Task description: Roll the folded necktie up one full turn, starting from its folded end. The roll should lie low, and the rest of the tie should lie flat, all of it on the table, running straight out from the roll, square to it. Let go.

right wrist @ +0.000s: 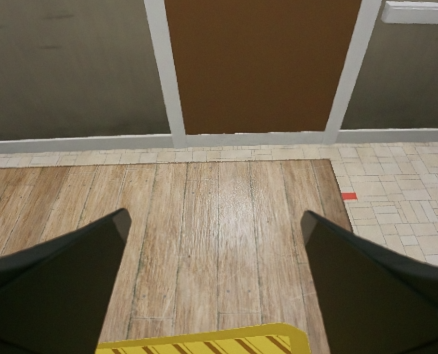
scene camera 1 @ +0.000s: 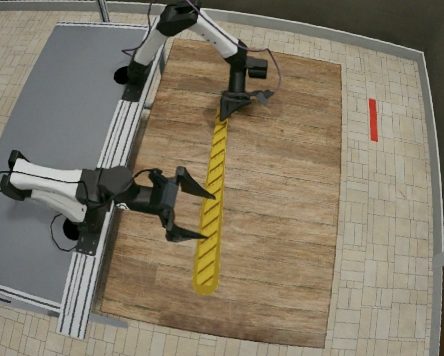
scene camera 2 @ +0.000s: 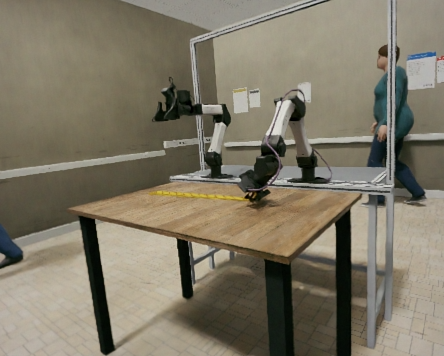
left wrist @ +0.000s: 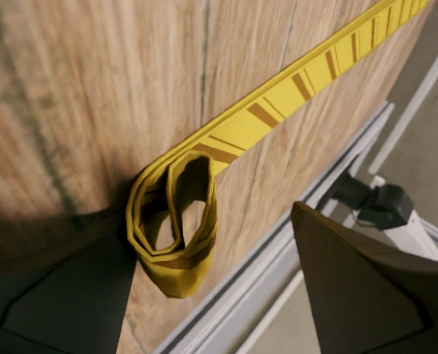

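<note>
The yellow necktie with brown stripes [scene camera 1: 214, 192] [scene camera 2: 200, 195] [left wrist: 290, 90] [right wrist: 210, 345] runs long and flat across the table. In the left wrist view its near end is coiled into a loose roll [left wrist: 172, 220] with open hollows, standing taller than the flat part. My left gripper [left wrist: 217, 206] [scene camera 1: 225, 117] [scene camera 2: 257, 198] is open and low over this end; one finger touches or nearly touches the roll's left side, the other stands well apart from it. In scene camera 1 the gripper hides the roll. My right gripper [scene camera 1: 210, 217] [right wrist: 215, 214] [scene camera 2: 159, 112] is open and empty, high above the tie's middle.
The wooden table [scene camera 1: 285, 200] [scene camera 2: 215, 220] carries the tie. The robot's metal rail [scene camera 1: 117, 135] runs along the table's left edge in scene camera 1. The tie's wide end [scene camera 1: 205, 285] lies on the table toward the bottom of that view. A person [scene camera 2: 392, 120] stands behind the station.
</note>
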